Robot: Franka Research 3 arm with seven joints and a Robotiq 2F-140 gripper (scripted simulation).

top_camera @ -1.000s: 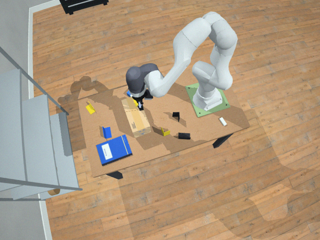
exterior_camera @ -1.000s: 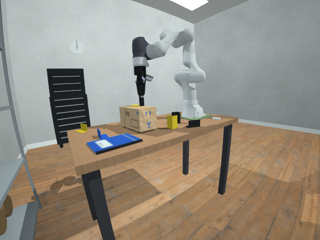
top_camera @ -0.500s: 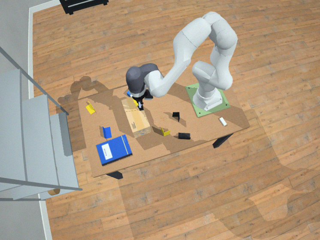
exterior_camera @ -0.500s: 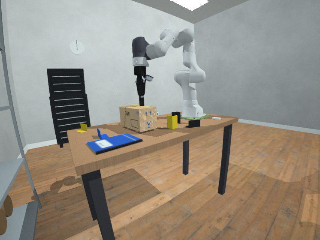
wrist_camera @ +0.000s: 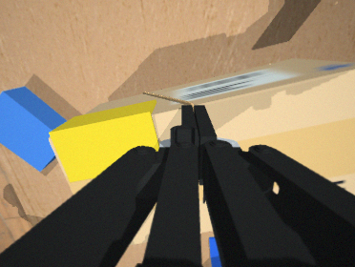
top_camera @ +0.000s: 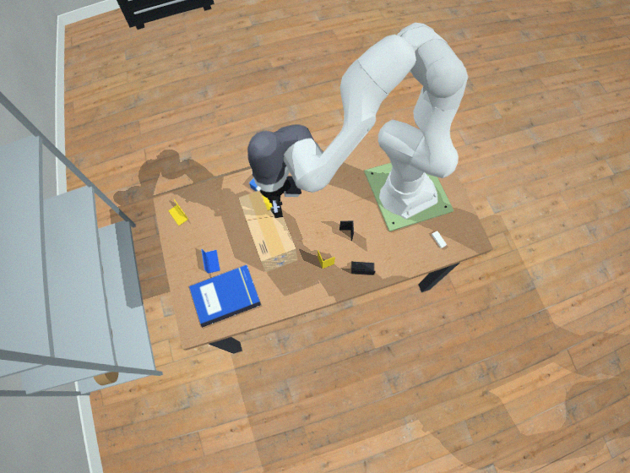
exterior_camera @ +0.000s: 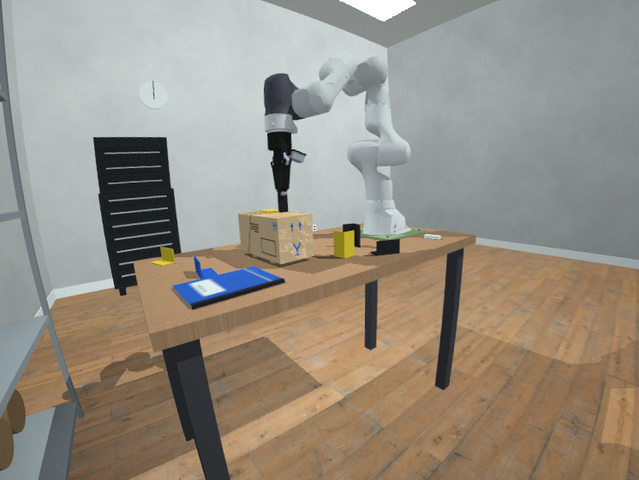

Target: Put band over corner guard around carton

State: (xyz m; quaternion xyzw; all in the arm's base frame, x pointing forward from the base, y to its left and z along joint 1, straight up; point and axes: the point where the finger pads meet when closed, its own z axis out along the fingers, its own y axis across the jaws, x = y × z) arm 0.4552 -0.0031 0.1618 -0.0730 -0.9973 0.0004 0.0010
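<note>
The cardboard carton lies 10 cm below my hand, 5 cm ahead of it and 1 cm to the left of it. Also, from my hand: blue block 21 cm to the right, 15 cm below, 1 cm ahead; white block 54 cm behind, 21 cm to the left, 17 cm below; blue corner guard 28 cm ahead, 16 cm below, 4 cm to the left.
</note>
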